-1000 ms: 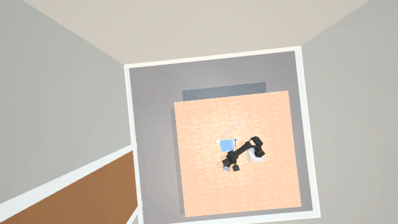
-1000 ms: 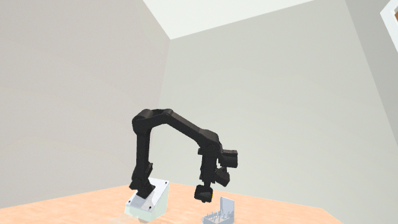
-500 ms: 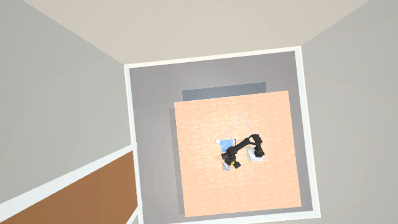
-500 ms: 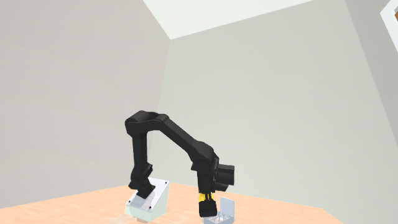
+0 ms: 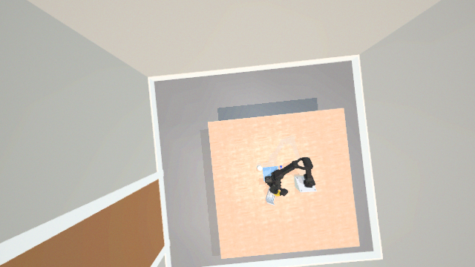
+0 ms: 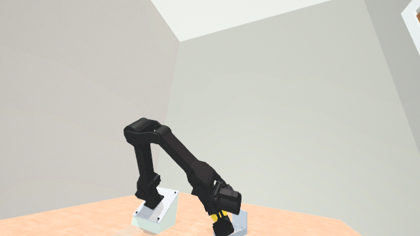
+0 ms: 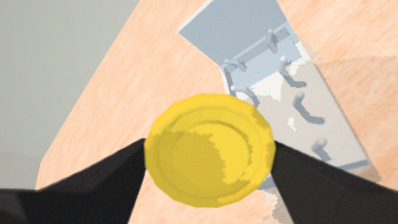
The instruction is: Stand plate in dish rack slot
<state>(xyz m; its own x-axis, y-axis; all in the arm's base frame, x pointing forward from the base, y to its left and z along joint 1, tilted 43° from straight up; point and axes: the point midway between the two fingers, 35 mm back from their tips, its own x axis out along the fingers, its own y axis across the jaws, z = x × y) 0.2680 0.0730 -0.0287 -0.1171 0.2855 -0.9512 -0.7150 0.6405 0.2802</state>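
The dish rack is 50 mm below my gripper tip, 40 mm ahead of it and 30 mm to the left of it. From my gripper tip the other things lie so: plate (10 mm to the right).
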